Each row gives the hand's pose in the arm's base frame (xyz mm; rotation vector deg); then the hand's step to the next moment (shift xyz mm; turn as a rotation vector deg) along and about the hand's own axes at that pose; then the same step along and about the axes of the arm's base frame.
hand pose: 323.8 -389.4 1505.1 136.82 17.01 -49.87
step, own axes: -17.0 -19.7 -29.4 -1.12 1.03 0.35
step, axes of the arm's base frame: -5.3 33.0 20.6 -0.64 -1.05 0.96
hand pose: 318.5 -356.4 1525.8 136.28 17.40 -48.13
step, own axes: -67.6 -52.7 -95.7 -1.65 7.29 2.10
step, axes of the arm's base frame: -25.4 98.5 78.5 0.53 -7.11 3.06
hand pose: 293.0 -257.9 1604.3 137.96 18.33 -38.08
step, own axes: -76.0 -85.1 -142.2 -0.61 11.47 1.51
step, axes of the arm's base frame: -41.6 149.6 95.6 3.20 -9.95 4.99
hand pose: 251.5 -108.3 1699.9 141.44 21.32 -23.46
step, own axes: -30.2 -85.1 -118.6 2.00 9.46 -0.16
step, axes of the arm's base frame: -33.7 132.8 58.7 5.21 -6.94 4.27
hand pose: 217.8 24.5 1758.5 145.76 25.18 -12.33
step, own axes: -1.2 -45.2 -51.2 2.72 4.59 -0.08
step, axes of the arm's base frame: -13.8 63.4 21.2 4.16 -2.90 1.65
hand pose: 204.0 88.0 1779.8 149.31 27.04 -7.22
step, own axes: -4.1 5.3 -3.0 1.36 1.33 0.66
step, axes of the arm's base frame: -2.0 -4.2 5.7 1.74 -0.99 -0.22
